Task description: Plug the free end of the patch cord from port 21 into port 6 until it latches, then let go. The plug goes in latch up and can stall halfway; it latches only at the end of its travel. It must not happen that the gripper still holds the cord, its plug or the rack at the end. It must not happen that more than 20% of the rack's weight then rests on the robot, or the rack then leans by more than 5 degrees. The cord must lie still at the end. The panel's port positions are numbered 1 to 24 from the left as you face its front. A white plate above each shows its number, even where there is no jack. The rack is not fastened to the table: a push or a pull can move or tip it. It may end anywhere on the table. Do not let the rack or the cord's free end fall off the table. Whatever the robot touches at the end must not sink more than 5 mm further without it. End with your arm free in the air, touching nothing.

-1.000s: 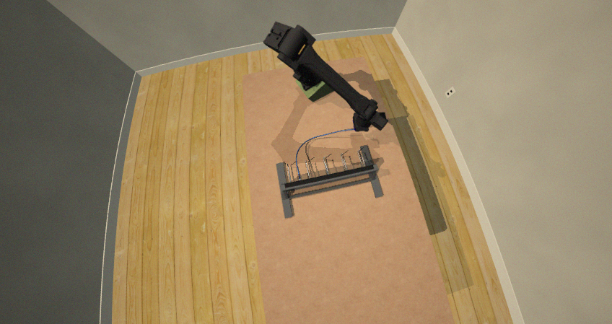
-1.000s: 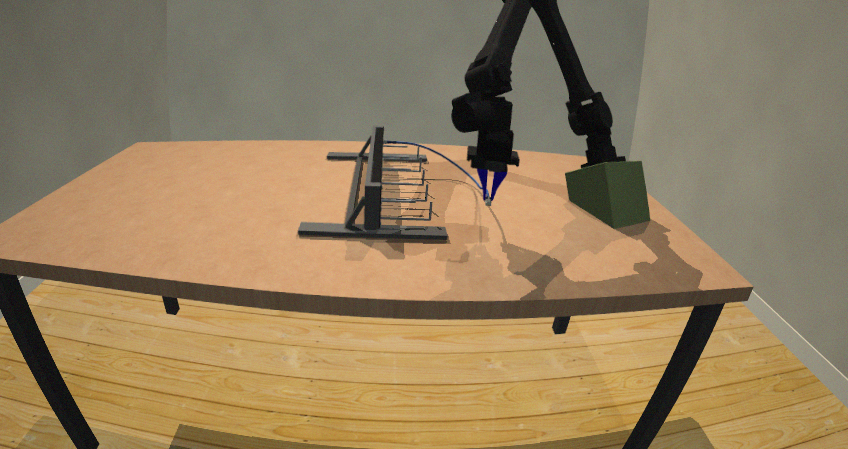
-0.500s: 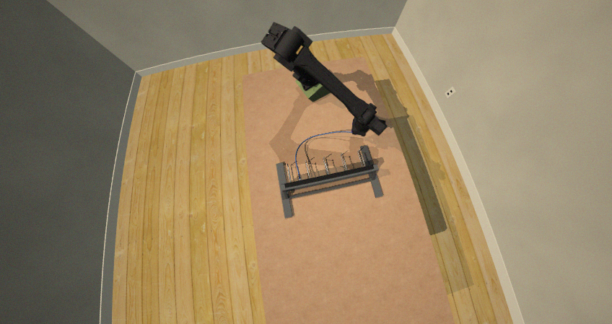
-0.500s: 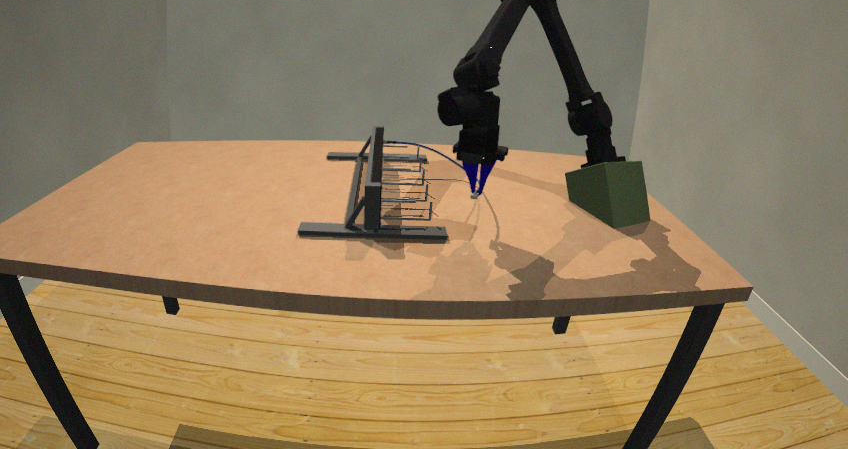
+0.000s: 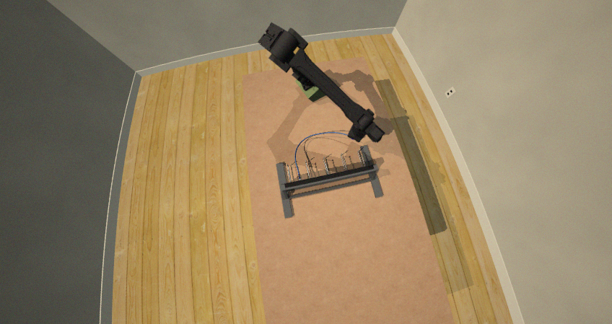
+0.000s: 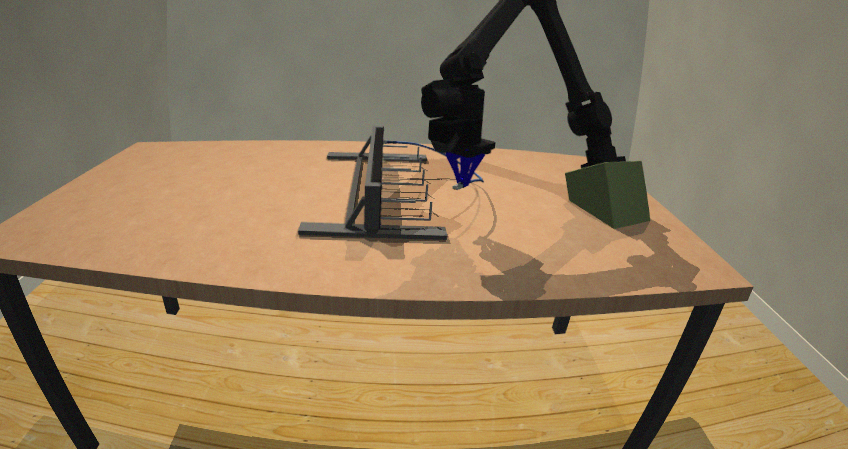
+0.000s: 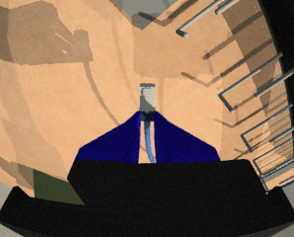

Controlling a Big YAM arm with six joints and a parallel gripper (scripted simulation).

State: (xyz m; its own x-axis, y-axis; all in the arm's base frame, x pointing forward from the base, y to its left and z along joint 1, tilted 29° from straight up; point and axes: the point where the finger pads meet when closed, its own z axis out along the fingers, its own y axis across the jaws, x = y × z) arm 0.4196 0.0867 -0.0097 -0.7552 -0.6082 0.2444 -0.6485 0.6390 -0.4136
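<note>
Right now the plug is 20 mm ahead of my hand and 10 mm to the left of it.
</note>
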